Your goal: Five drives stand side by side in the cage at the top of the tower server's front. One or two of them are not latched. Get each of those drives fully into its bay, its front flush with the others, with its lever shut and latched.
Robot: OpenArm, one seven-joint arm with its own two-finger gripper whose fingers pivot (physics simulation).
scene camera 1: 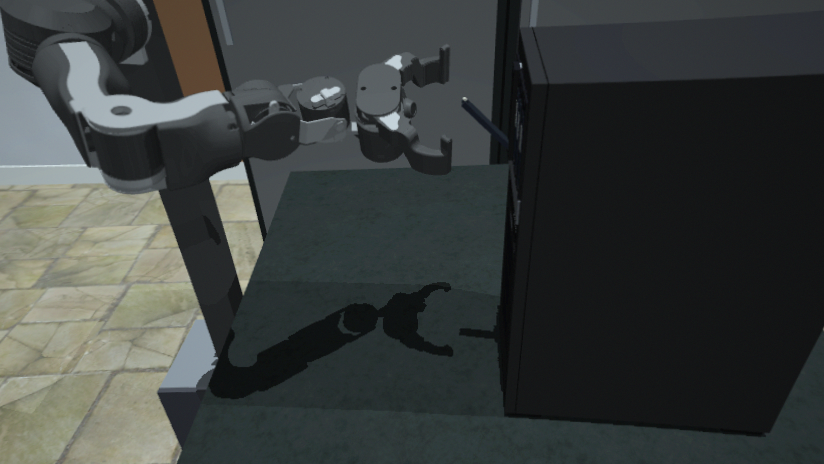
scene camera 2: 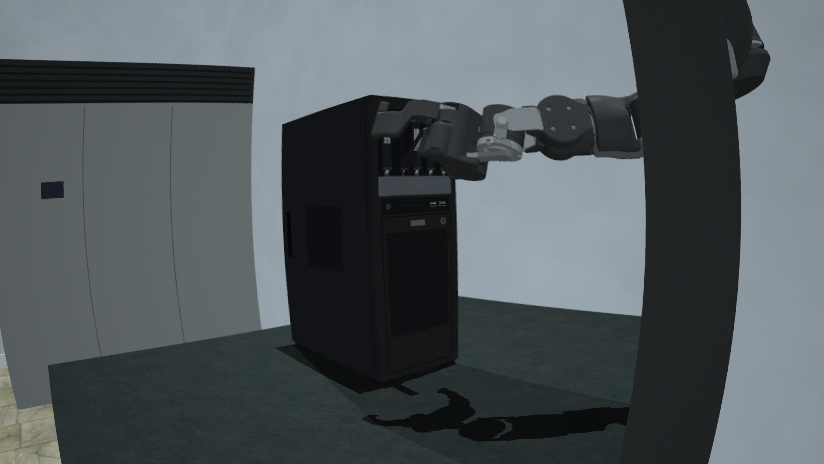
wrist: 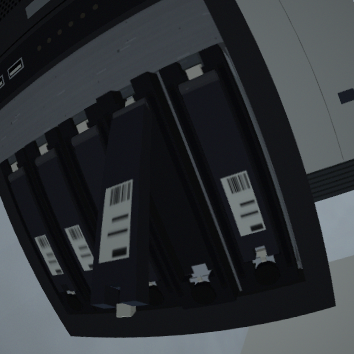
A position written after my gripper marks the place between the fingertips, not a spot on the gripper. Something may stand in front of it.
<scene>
I see my gripper (scene camera 2: 416, 141), a drive lever (wrist: 120, 260) and a tower server (scene camera 2: 372, 281).
The tower server is seen too in the wrist view (wrist: 313, 291).
</scene>
